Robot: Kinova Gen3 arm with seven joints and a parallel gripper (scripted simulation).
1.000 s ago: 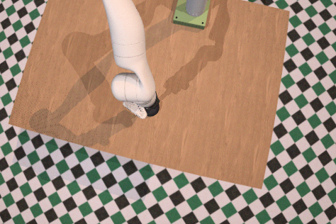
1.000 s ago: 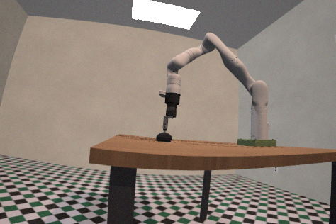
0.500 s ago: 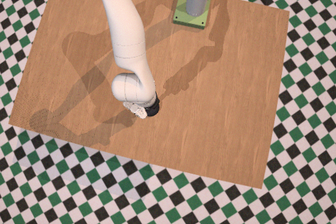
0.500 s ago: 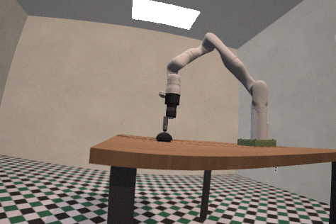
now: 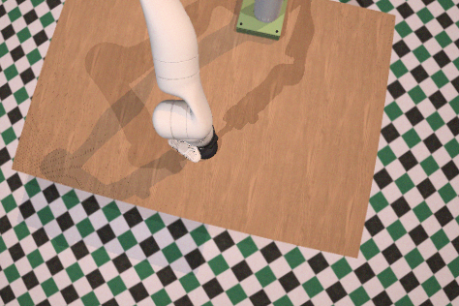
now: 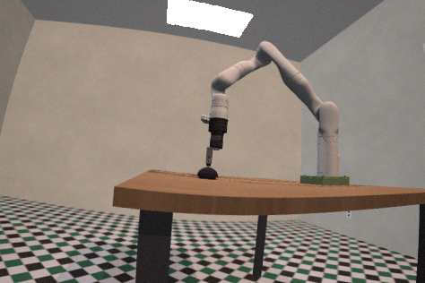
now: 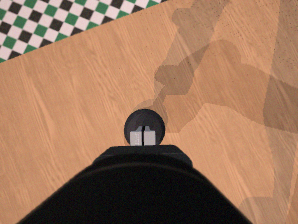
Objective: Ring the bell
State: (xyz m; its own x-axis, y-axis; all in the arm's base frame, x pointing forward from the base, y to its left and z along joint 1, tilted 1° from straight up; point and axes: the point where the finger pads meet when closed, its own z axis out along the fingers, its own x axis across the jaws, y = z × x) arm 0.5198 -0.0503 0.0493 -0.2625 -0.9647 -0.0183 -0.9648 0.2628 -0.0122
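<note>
The bell button is 3 cm below my hand. Also, from my hand: bell: 4 cm below.
</note>
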